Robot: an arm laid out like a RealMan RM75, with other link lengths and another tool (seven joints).
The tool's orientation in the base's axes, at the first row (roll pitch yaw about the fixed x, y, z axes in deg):
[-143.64, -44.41, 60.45]
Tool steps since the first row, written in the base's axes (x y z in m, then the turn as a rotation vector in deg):
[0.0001, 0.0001, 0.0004, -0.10, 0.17, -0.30]
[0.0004, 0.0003, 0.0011, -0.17, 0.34, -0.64]
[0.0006, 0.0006, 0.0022, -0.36, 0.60, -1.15]
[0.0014, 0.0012, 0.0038, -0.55, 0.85, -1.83]
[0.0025, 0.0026, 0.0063, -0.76, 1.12, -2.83]
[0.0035, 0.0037, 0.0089, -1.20, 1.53, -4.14]
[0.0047, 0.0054, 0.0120, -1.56, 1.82, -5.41]
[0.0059, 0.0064, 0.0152, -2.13, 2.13, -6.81]
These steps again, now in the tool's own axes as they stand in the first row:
[0.0004, -0.0001, -0.0002, -0.14, 0.03, 0.33]
[0.0011, -0.0001, -0.0005, -0.30, 0.10, 0.67]
[0.0021, -0.0004, -0.0009, -0.56, 0.14, 1.22]
[0.0039, -0.0004, -0.0016, -0.95, 0.25, 1.85]
[0.0069, -0.0005, -0.0022, -1.55, 0.47, 2.69]
[0.0098, -0.0007, -0.0031, -2.37, 0.61, 3.86]
[0.0134, -0.0010, -0.0038, -3.20, 0.81, 4.91]
[0.0167, -0.0013, -0.0051, -4.19, 0.88, 6.09]

